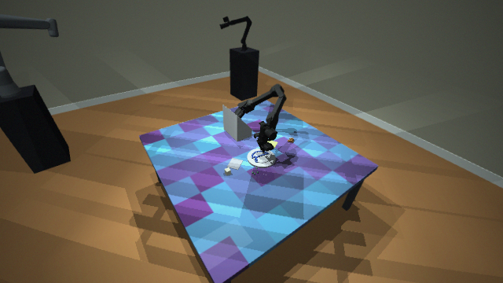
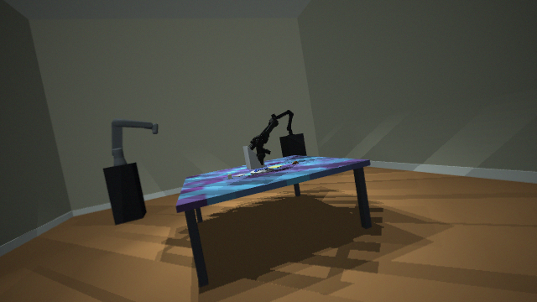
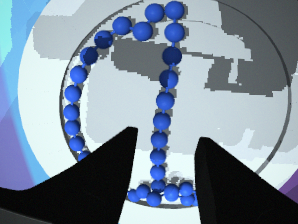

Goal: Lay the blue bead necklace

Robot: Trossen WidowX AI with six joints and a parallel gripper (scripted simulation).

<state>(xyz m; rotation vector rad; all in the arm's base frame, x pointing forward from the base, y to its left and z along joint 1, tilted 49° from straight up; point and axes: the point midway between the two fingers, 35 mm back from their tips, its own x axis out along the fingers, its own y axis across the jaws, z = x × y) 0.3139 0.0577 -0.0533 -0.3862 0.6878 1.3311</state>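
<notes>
Right now the round white bead board is 40 mm below my gripper tip, 10 mm to the right of it and 10 mm ahead of it. Also, from my gripper tip: cream cube: 290 mm to the right, 40 mm below, 10 mm behind; then yellow patch: 150 mm to the left, 90 mm behind, 50 mm below; then flat grey square: 200 mm to the right, 60 mm behind, 50 mm below.
</notes>
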